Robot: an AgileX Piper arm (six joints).
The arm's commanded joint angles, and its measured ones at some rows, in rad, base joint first. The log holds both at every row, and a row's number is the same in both.
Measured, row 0: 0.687 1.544 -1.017 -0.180 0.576 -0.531
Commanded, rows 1 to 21: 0.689 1.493 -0.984 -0.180 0.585 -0.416; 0.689 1.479 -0.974 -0.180 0.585 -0.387; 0.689 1.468 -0.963 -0.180 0.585 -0.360; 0.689 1.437 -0.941 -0.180 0.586 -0.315; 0.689 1.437 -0.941 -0.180 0.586 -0.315; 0.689 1.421 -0.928 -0.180 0.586 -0.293; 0.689 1.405 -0.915 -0.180 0.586 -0.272; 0.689 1.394 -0.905 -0.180 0.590 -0.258; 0.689 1.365 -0.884 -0.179 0.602 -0.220; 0.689 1.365 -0.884 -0.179 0.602 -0.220; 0.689 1.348 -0.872 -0.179 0.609 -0.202; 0.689 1.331 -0.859 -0.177 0.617 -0.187; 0.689 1.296 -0.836 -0.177 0.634 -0.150; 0.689 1.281 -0.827 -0.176 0.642 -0.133; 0.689 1.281 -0.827 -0.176 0.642 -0.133; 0.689 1.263 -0.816 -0.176 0.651 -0.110; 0.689 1.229 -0.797 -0.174 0.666 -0.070; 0.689 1.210 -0.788 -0.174 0.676 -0.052; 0.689 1.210 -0.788 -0.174 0.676 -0.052; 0.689 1.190 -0.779 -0.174 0.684 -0.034; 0.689 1.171 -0.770 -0.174 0.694 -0.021
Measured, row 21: 0.687 1.222 -0.794 -0.178 0.664 -0.074
